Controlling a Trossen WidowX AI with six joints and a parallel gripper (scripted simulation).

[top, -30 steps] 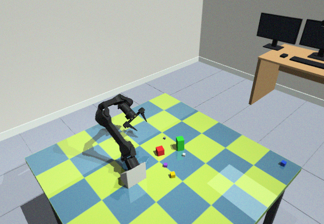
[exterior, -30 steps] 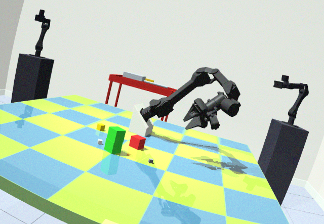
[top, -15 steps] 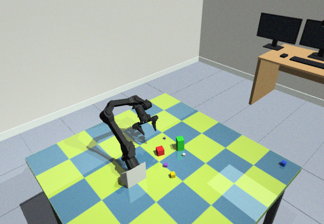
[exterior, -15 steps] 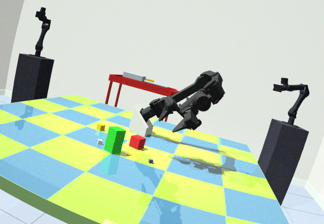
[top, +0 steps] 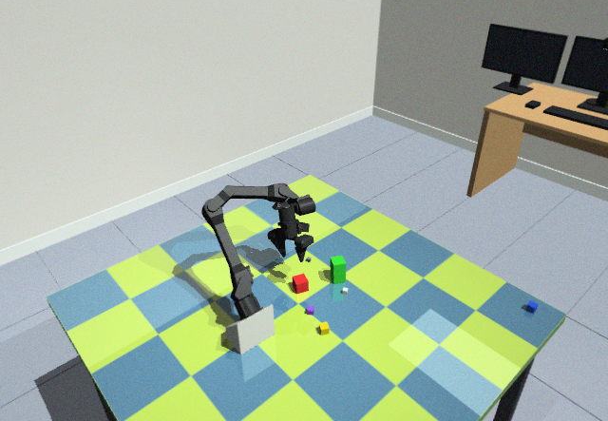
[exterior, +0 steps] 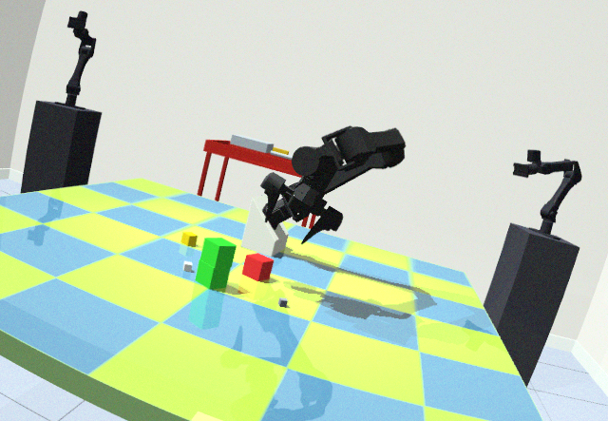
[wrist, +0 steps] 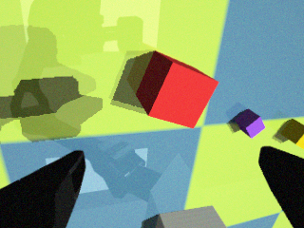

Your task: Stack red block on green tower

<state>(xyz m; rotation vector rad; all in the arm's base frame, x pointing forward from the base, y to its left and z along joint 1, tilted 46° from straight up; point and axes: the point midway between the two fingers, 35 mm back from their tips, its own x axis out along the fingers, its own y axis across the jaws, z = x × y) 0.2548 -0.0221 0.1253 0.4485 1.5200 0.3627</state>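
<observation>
Right now the red block is 4 cm to the right of my gripper tip and 9 cm below it. The rest, counted from my gripper tip: grey block 13 cm ahead, 4 cm to the left, 11 cm below; then white block 9 cm ahead, 18 cm to the right, 11 cm below; then purple block 7 cm behind, 14 cm to the right, 11 cm below.
</observation>
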